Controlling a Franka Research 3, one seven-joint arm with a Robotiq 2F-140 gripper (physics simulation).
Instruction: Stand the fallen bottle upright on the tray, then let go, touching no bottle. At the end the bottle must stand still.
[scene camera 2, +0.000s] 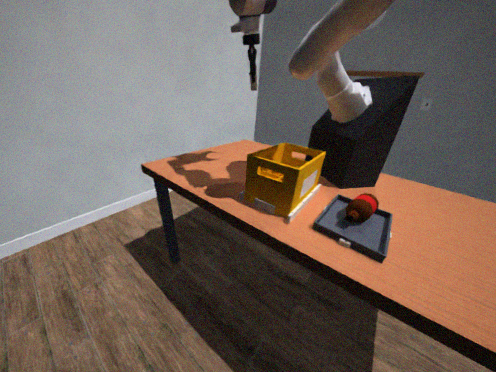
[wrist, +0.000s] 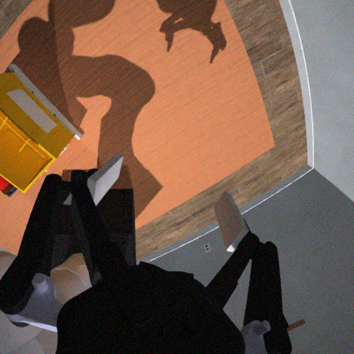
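Note:
A brown bottle with a red label (scene camera 2: 364, 206) lies on its side on the dark grey tray (scene camera 2: 370, 236), its neck towards the front left. In the wrist view, a small red part of the bottle (wrist: 4, 184) shows at the left edge, behind the yellow crate. My gripper (scene camera 2: 254, 86) (wrist: 171, 184) is open and empty, its two fingers wide apart. It hangs high above the table's far left part, well away from the bottle and the tray, touching neither.
A yellow crate (scene camera 2: 265, 189) (wrist: 56, 142) stands on a pale-rimmed base (scene camera 2: 304, 202) left of the tray. A black block (scene camera 2: 345, 150) stands behind them, with the arm above it. Arm shadows fall on the wooden table (scene camera 2: 430, 235) (wrist: 200, 120). A wall rises beyond the table.

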